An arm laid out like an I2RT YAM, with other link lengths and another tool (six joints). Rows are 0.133 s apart.
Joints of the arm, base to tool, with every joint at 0 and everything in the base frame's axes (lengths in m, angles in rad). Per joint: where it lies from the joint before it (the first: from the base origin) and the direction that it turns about. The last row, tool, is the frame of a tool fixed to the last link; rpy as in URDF.
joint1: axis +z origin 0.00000 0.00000 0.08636
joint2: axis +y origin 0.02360 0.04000 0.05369
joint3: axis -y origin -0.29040 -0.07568 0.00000
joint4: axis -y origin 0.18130 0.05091 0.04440
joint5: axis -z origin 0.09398 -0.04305 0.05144
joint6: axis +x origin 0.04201 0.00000 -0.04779
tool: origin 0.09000 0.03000 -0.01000 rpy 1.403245 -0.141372 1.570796
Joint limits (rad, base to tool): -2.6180..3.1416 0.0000..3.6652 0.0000..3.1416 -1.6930..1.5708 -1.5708..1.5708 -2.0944..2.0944
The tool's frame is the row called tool.
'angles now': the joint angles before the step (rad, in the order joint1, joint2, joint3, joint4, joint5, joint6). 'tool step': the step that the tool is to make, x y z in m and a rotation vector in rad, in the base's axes. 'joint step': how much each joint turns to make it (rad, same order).
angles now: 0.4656 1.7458 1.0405 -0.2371 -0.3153 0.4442
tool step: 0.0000 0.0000 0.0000 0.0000 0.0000 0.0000
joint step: 0.0000 0.0000 0.0000 0.0000 0.0000 0.0000
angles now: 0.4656 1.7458 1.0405 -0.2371 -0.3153 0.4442
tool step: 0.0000 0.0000 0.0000 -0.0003 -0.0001 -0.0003
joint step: 0.0002 -0.0001 0.0000 -0.0001 0.0005 0.0002
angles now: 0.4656 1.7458 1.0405 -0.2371 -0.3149 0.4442
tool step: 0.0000 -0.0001 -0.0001 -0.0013 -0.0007 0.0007
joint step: 0.0000 0.0001 0.0002 -0.0006 0.0008 -0.0015
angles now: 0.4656 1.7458 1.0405 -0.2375 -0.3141 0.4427
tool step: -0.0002 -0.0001 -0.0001 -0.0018 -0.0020 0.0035
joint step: -0.0001 -0.0002 0.0000 -0.0006 -0.0001 -0.0046
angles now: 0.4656 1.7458 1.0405 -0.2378 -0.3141 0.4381
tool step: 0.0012 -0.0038 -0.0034 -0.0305 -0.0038 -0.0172
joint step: -0.0001 0.0000 -0.0002 -0.0110 0.0335 -0.0031
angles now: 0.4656 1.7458 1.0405 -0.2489 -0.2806 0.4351
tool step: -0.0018 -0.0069 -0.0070 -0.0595 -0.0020 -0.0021
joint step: 0.0001 0.0000 0.0002 -0.0327 0.0459 -0.0297
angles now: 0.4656 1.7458 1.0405 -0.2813 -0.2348 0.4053
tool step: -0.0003 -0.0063 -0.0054 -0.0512 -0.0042 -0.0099
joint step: 0.0001 0.0002 0.0000 -0.0227 0.0454 -0.0178
